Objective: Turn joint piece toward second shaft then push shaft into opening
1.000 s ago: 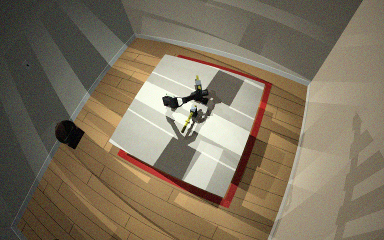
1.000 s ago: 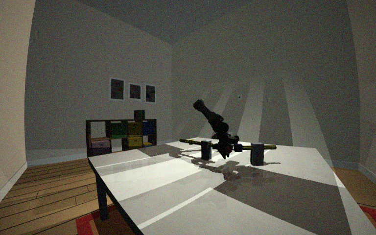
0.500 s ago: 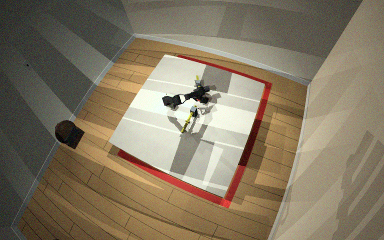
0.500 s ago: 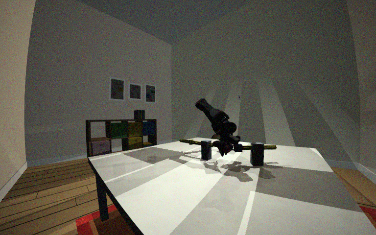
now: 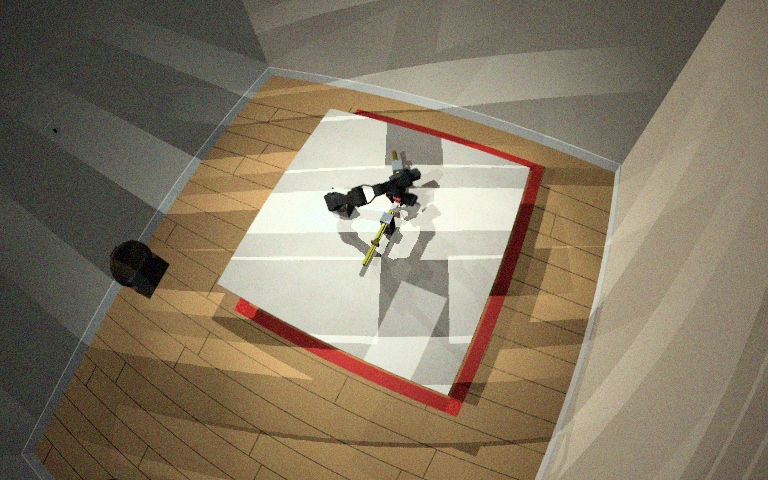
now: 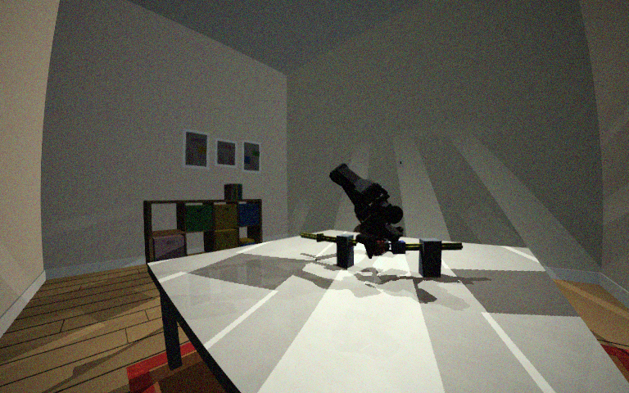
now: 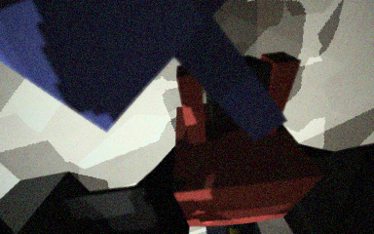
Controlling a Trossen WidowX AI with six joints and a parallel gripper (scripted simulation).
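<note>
Now: gripper tip 4 cm below the red square joint piece and 2 cm to the right of it.
</note>
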